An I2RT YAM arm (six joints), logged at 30 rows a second.
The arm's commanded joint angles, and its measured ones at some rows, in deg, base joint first. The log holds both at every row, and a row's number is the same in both.
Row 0, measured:
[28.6 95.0 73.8 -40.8 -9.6 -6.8]
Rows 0 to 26, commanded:
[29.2 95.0 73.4 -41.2 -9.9 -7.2]
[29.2 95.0 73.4 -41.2 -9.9 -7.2]
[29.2 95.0 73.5 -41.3 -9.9 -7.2]
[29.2 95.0 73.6 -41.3 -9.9 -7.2]
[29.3 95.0 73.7 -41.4 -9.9 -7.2]
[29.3 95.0 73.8 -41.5 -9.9 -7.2]
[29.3 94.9 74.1 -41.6 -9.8 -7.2]
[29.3 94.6 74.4 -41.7 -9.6 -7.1]
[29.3 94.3 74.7 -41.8 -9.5 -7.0]
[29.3 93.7 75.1 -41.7 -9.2 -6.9]
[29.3 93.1 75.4 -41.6 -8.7 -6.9]
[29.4 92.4 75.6 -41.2 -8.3 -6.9]
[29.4 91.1 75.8 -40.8 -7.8 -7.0]
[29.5 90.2 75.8 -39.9 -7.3 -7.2]
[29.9 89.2 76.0 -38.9 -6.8 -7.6]
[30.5 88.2 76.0 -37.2 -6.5 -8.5]
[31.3 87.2 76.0 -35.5 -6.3 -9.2]
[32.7 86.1 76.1 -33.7 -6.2 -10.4]
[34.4 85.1 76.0 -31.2 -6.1 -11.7]
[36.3 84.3 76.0 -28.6 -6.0 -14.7]
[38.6 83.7 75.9 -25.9 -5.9 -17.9]
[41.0 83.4 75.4 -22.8 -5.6 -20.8]
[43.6 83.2 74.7 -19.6 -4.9 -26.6]
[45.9 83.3 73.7 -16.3 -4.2 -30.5]
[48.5 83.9 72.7 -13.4 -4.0 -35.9]
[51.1 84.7 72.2 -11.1 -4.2 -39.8]
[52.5 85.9 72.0 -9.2 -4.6 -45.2]
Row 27, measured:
[45.6 84.1 74.1 -22.3 -5.1 -24.3]
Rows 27 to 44, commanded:
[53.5 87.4 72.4 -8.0 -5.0 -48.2]
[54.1 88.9 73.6 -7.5 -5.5 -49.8]
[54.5 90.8 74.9 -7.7 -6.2 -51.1]
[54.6 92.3 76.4 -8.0 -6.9 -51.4]
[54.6 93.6 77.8 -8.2 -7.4 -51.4]
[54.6 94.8 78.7 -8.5 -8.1 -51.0]
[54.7 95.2 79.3 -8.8 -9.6 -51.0]
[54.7 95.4 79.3 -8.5 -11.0 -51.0]
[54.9 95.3 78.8 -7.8 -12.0 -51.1]
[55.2 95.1 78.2 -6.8 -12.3 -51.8]
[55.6 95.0 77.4 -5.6 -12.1 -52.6]
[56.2 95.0 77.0 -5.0 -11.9 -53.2]
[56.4 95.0 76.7 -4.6 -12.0 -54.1]
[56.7 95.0 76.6 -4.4 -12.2 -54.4]
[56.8 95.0 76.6 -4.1 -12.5 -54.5]
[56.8 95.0 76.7 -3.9 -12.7 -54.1]
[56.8 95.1 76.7 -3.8 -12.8 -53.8]
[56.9 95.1 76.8 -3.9 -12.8 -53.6]
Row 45, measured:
[56.3 95.7 76.9 -6.4 -11.0 -52.7]
